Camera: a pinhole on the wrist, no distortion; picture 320 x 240 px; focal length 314.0 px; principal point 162.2 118.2 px. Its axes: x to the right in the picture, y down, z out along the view. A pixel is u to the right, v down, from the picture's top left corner.
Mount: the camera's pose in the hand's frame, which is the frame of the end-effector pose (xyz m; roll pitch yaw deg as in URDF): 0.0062 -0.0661 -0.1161 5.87 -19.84 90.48
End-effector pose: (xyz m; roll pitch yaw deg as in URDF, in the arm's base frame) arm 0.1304 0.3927 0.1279 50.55 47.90 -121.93
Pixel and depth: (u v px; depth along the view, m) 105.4 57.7 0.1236
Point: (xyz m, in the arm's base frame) 0.0943 0.4732 0.0254
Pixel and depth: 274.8 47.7 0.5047
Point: -0.3124 0.3492 0.1431
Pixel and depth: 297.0 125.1 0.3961
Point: -0.1757 0.4066 0.2125
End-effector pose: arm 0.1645 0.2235 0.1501 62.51 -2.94 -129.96
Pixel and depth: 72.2 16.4 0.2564
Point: -0.0541 0.2449 0.0048
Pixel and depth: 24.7 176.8 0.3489
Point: -0.0582 0.4226 -0.0674
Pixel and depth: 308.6 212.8 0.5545
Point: -0.1122 0.6051 0.3634
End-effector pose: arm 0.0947 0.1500 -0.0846 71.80 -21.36 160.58
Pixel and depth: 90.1 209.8 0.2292
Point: 0.1194 0.2937 -0.2455
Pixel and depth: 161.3 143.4 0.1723
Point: 0.0772 0.2443 -0.1780
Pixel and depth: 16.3 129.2 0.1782
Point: 0.0420 0.2595 -0.2515
